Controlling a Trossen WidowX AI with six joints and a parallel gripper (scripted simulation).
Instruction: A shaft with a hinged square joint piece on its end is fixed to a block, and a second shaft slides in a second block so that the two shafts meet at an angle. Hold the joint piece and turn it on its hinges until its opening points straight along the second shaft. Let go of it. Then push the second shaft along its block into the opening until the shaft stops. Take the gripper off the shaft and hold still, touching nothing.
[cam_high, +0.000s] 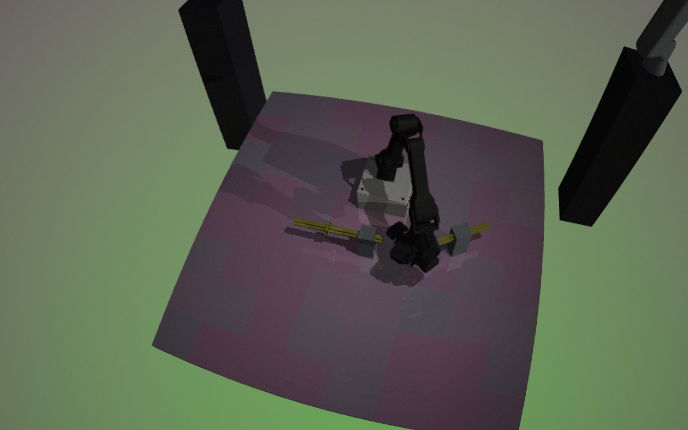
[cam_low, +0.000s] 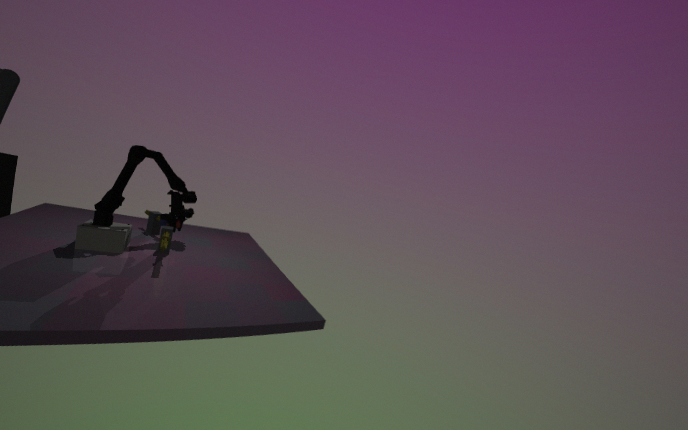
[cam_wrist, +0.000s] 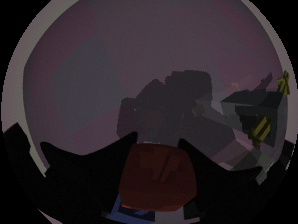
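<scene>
The joint piece is 40 mm above my gripper tip, 20 mm behind it and 10 mm to the left of it.
</scene>
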